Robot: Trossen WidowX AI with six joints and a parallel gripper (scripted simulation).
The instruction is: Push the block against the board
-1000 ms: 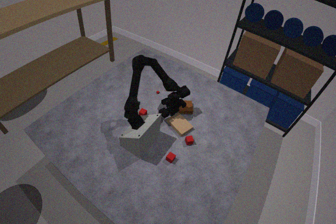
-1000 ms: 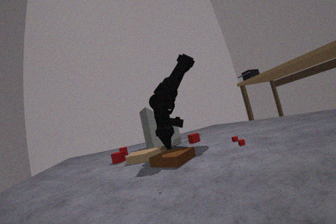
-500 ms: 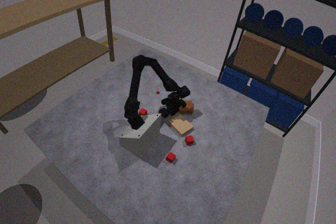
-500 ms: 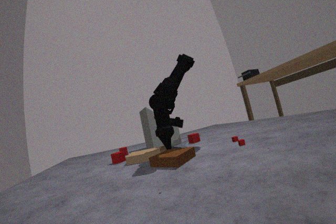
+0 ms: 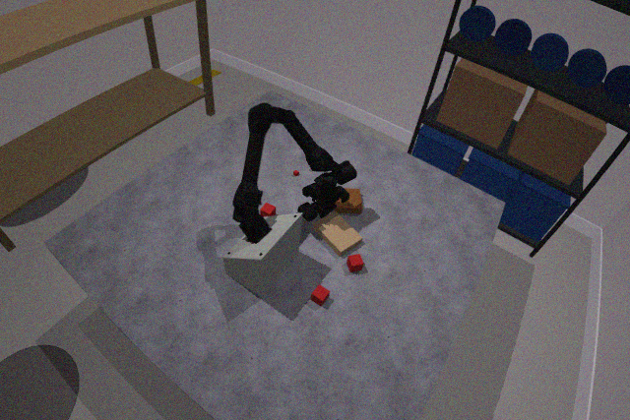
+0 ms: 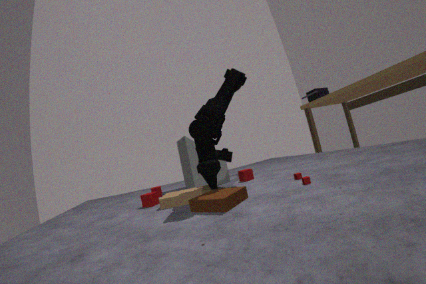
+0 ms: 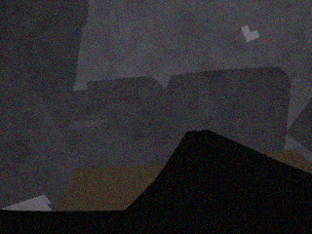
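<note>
The board lies 20 mm behind my gripper tip, 90 mm to the right of it and 10 mm above it. Also, from my gripper tip: brown square block (130 mm ahead, 20 mm to the right, 10 mm above).
</note>
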